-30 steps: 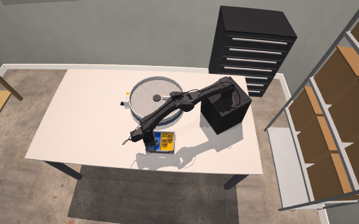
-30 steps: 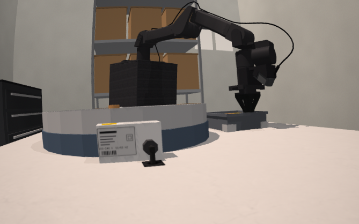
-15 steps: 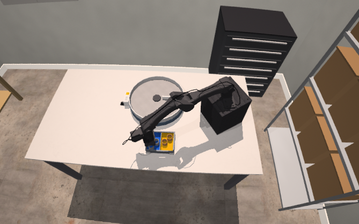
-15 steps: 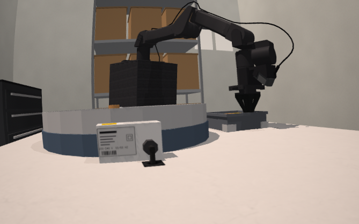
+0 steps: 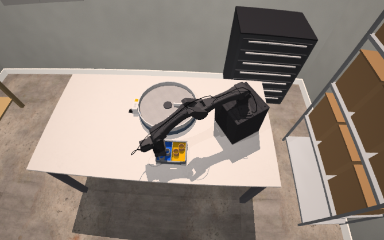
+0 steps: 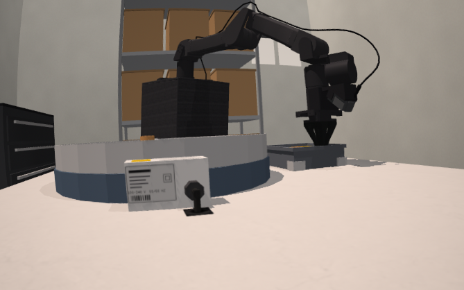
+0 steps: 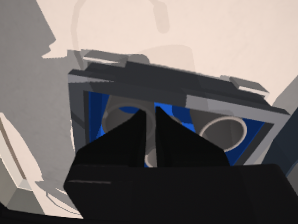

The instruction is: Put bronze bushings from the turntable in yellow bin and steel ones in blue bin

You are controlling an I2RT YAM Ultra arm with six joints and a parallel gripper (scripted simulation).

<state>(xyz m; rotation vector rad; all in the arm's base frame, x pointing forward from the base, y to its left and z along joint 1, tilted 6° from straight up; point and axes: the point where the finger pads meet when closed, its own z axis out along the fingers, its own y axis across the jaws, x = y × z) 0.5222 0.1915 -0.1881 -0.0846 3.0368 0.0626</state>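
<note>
My hand is 2 cm to the left of the blue bin, 2 cm past it and 2 cm above it. Round my hand: yellow bin: 11 cm behind, 2 cm below, 1 cm to the right; round grey turntable: 37 cm to the right, 5 cm behind, 1 cm above.
</note>
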